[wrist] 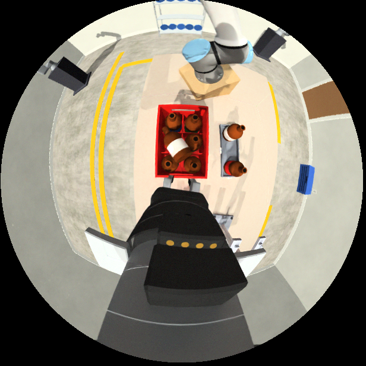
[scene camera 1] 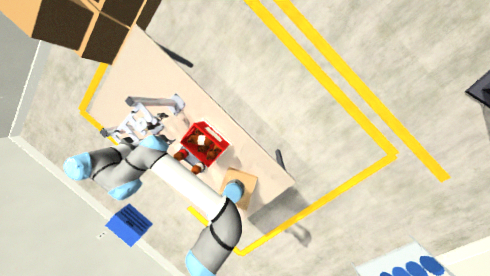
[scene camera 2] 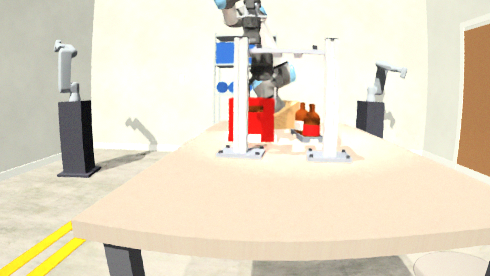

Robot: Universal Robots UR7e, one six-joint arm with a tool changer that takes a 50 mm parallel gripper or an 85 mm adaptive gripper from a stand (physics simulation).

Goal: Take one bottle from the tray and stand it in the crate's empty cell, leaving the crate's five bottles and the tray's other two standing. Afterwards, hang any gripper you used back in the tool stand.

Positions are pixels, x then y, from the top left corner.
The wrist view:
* gripper: 181,218
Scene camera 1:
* tool stand: 175,104
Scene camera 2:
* gripper: 261,69
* tool stand: 242,53
